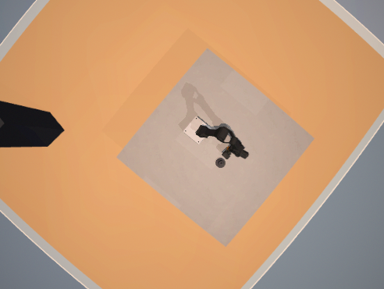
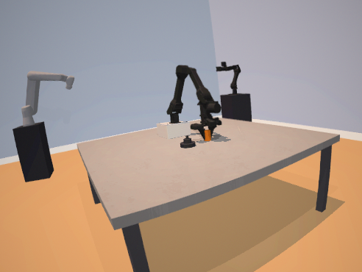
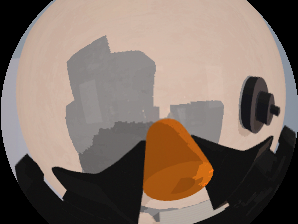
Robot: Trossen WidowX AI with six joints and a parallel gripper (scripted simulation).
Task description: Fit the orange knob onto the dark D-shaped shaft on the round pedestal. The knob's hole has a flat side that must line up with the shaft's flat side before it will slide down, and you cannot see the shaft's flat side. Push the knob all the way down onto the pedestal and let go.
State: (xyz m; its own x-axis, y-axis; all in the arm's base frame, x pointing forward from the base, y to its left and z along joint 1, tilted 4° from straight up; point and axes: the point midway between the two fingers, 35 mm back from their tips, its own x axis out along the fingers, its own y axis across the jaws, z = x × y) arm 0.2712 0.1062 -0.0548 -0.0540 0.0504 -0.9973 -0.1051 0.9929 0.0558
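Now: the round pedestal 140 mm to the right of my gripper tip, 40 mm ahead of it and 20 mm above it. Round my gripper tip: orange knob (20 mm above).
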